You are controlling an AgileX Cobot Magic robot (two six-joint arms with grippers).
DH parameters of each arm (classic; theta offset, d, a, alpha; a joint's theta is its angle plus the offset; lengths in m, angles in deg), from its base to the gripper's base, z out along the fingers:
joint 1: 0 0.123 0 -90
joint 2: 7.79 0 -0.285 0
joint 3: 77.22 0 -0.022 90
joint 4: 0 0.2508 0 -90
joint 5: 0 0 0.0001 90
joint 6: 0 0.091 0 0
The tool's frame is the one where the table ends.
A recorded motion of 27 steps. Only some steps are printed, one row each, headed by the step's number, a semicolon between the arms.
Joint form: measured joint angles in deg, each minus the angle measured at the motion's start. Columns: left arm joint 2, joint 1, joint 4, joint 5, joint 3, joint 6; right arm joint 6, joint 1, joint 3, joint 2, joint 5, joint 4.
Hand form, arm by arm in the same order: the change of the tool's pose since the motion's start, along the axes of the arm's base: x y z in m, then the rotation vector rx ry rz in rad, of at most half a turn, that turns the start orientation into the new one. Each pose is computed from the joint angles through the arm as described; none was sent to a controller.
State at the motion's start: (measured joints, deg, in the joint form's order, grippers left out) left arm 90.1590 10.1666 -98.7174 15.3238 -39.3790 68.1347; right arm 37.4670 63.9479 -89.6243 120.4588 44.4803 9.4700
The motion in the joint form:
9: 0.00 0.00 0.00 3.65 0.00 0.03; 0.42 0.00 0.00 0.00 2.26 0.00
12: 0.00 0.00 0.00 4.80 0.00 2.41; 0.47 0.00 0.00 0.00 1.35 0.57
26: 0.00 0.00 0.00 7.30 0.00 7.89; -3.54 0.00 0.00 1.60 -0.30 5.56
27: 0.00 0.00 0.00 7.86 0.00 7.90; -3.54 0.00 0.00 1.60 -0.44 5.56
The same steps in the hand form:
9: 0.0004 -0.0055 0.0018 -0.0423 -0.0176 -0.0442; -0.0019 -0.0029 -0.0011 -0.0334 0.0221 -0.0010
12: 0.0004 -0.0072 0.0024 -0.0251 -0.0303 -0.0851; -0.0017 -0.0014 -0.0006 -0.0159 0.0227 -0.0084
26: 0.0005 -0.0109 0.0039 0.0167 -0.0616 -0.1763; -0.0044 0.0046 -0.0111 0.0166 0.0650 0.0130
27: 0.0005 -0.0117 0.0042 0.0104 -0.0649 -0.1830; -0.0042 0.0048 -0.0110 0.0186 0.0636 0.0125

